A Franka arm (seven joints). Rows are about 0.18 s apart.
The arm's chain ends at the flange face. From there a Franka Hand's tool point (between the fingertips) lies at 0.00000 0.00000 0.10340 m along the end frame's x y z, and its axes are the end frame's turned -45 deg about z.
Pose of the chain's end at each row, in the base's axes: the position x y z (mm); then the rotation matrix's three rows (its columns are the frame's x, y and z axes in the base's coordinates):
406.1 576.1 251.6; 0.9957 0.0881 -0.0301; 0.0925 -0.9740 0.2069; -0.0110 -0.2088 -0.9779
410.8 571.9 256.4; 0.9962 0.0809 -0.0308; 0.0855 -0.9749 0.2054; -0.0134 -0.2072 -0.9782
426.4 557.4 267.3; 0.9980 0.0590 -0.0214; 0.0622 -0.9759 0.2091; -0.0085 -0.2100 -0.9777
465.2 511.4 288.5; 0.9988 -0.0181 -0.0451; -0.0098 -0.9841 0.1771; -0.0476 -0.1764 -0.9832
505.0 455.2 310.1; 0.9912 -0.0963 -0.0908; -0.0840 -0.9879 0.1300; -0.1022 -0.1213 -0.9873
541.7 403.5 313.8; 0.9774 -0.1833 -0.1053; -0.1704 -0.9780 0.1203; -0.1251 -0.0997 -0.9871
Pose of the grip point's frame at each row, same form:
403.0 597.5 150.5; 0.6418 0.7664 -0.0301; 0.7541 -0.6233 0.2069; 0.1399 -0.1554 -0.9779
407.6 593.1 155.3; 0.6472 0.7616 -0.0308; 0.7498 -0.6289 0.2054; 0.1370 -0.1560 -0.9782
424.2 579.0 166.2; 0.6640 0.7474 -0.0214; 0.7340 -0.6461 0.2091; 0.1425 -0.1545 -0.9777
460.5 529.7 186.8; 0.7191 0.6935 -0.0451; 0.6889 -0.7028 0.1771; 0.0911 -0.1584 -0.9832
495.6 468.6 208.0; 0.7690 0.6328 -0.0908; 0.6392 -0.7579 0.1300; 0.0135 -0.1580 -0.9873
530.8 415.9 211.7; 0.8207 0.5615 -0.1053; 0.5711 -0.8120 0.1203; -0.0180 -0.1590 -0.9871

